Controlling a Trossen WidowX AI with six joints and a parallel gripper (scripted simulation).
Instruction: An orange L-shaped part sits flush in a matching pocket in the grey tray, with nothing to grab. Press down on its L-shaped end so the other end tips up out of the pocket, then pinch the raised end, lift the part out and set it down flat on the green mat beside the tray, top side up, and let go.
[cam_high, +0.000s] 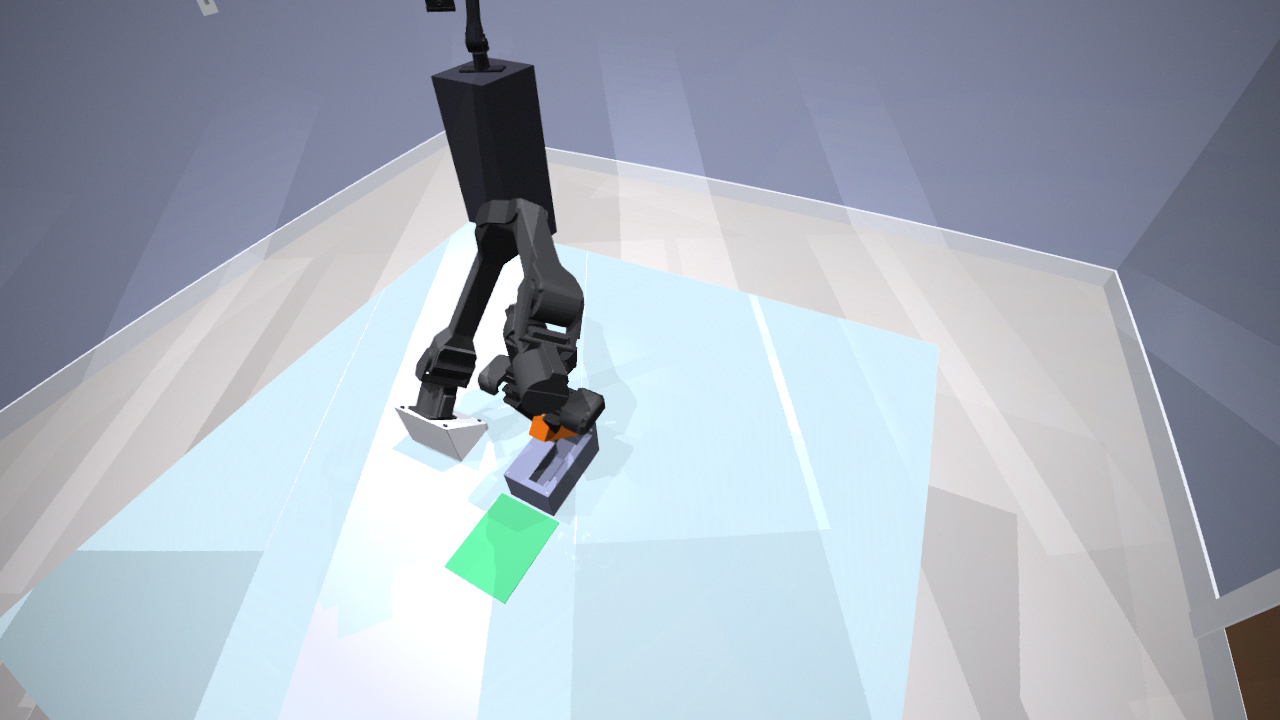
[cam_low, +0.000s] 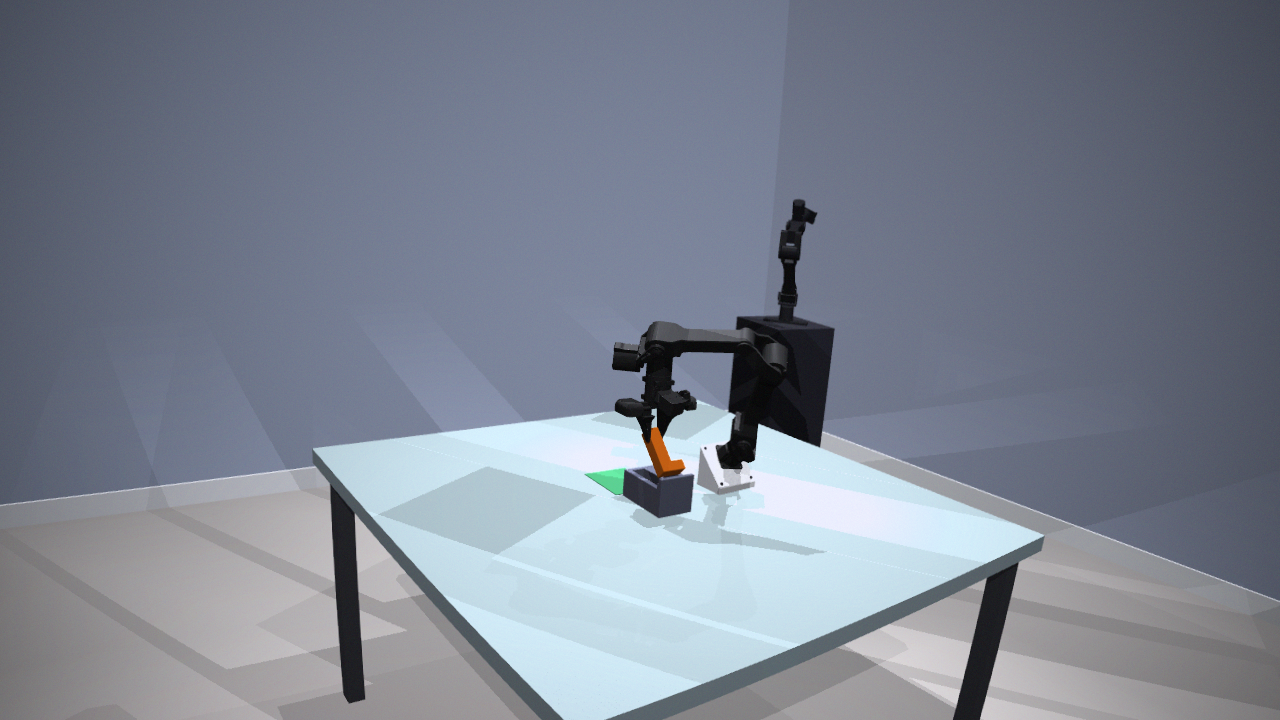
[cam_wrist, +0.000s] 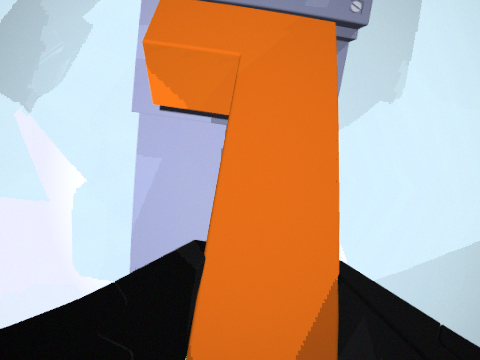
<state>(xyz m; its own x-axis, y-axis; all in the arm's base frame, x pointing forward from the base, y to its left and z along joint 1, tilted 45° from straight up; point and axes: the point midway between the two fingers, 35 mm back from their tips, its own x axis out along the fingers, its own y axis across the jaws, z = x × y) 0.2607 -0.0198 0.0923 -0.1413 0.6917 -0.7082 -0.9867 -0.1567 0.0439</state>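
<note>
The green mat is 15 cm to the right of my gripper tip and 16 cm below it. Also, from my gripper tip: orange L-shaped part 2 cm behind, 3 cm to the left, 3 cm below.
</note>
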